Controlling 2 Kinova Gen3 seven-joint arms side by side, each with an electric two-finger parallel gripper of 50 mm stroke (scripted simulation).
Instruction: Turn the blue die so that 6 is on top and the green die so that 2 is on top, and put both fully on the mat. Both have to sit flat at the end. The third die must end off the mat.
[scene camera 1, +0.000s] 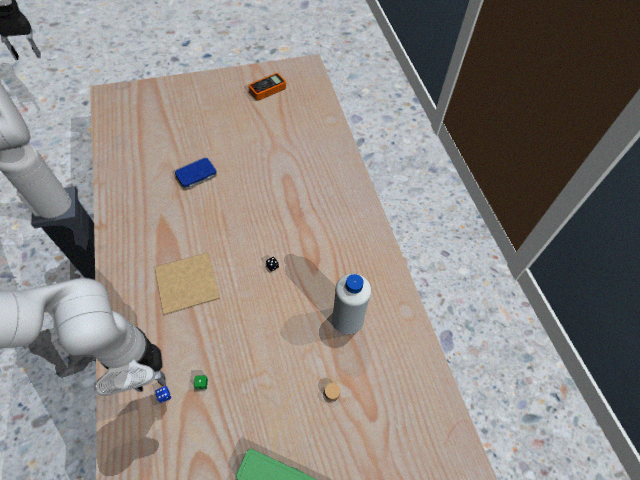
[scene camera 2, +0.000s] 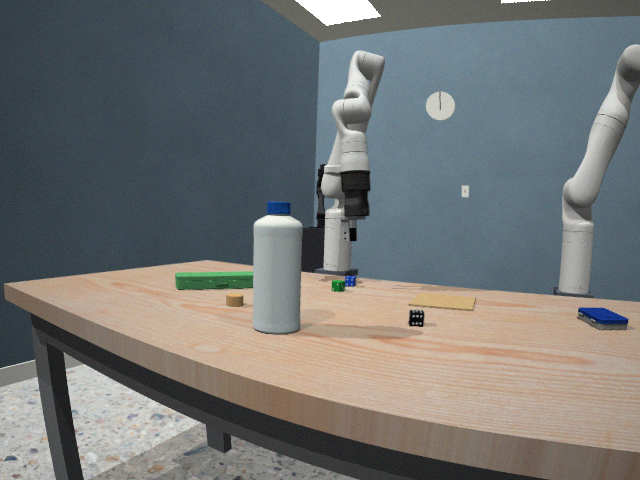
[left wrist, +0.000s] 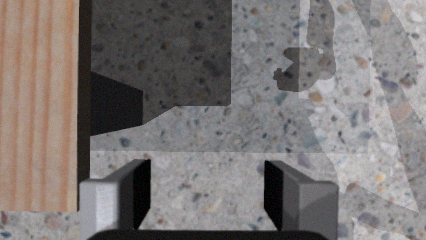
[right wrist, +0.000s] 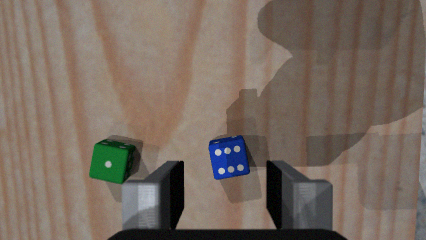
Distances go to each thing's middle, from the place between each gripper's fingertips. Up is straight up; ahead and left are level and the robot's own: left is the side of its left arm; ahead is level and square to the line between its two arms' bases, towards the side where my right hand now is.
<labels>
Now: right hand (scene camera 2: 349, 241) 10 mm to the right of the blue die (right wrist: 228, 156) and 120 mm above it. Also, from my right hand: green case (scene camera 2: 184, 280): 240 mm ahead, 240 mm to the right, 120 mm below; green die (right wrist: 112, 161): 80 mm ahead, 10 mm to the left, 120 mm below; tan mat (scene camera 1: 188, 282): 60 mm ahead, 280 mm to the left, 130 mm below.
Now: left hand 41 cm short of the blue box (scene camera 1: 193, 174), 40 cm to the left of it and 17 cm above it. Also, from my left hand: green die: 102 cm to the right, 37 cm ahead, 17 cm below; then blue die: 102 cm to the right, 28 cm ahead, 17 cm below; then tan mat: 75 cm to the right, 35 cm ahead, 18 cm below.
</labels>
